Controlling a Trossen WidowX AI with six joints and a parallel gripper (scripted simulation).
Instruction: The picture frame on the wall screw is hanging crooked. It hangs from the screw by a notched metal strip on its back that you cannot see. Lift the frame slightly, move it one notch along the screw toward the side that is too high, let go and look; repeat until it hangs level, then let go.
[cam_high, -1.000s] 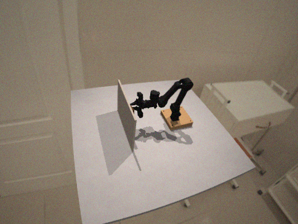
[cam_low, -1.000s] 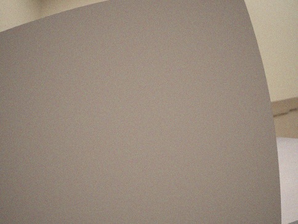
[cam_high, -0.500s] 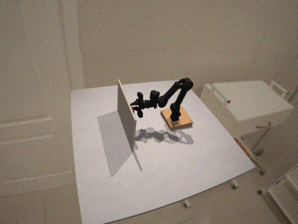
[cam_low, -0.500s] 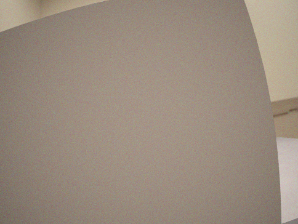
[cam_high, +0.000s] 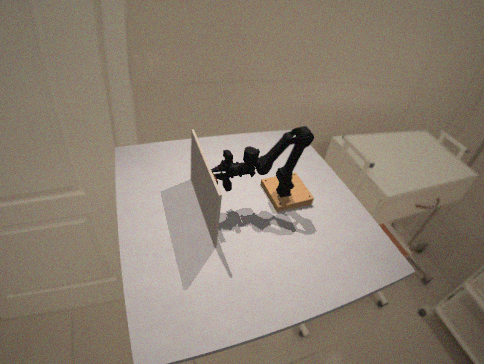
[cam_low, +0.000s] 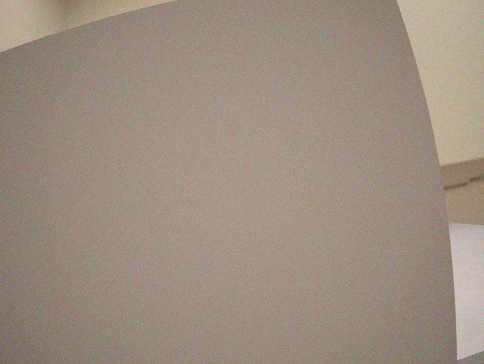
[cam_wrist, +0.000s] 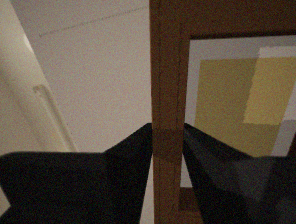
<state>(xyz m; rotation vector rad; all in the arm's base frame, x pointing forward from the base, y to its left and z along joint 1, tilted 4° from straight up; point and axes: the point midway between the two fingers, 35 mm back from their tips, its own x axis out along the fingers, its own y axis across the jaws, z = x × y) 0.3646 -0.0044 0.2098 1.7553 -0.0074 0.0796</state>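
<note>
Right now my gripper tip is 1 cm short of the picture frame, 1 cm to the right of it and 5 cm above it. The rest, counted from my gripper tip: wall panel 2 cm ahead, 7 cm below.
</note>
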